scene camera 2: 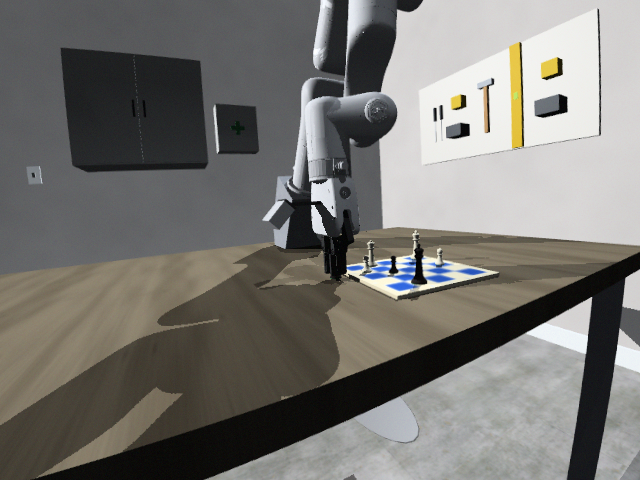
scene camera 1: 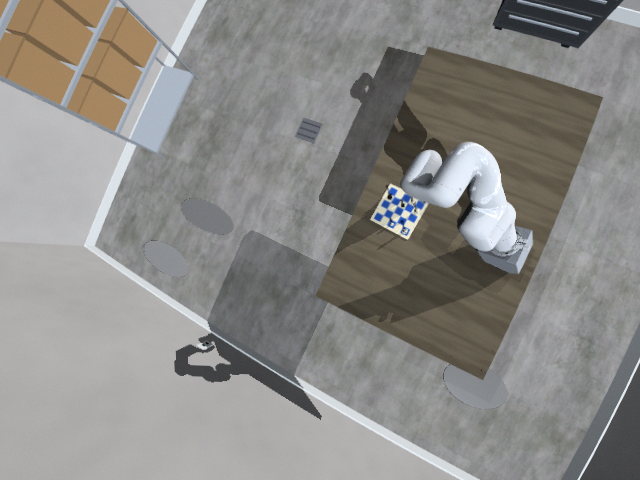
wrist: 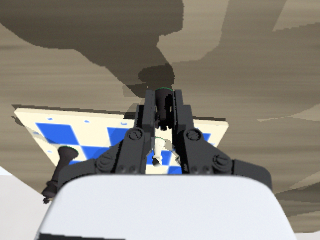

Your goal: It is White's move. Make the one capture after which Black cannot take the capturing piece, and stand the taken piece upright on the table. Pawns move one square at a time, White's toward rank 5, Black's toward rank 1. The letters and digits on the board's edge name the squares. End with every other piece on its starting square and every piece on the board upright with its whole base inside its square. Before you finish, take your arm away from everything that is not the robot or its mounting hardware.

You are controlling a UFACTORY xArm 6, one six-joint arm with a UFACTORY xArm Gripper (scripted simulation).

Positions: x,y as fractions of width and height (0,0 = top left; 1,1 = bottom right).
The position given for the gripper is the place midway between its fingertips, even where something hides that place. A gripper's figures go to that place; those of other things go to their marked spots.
Labels:
The gripper (wrist: 0.51,0.43) is 0.14 m from the lens. A cream chessboard (wrist: 0.29,0.56): 0.20 m from the lens.

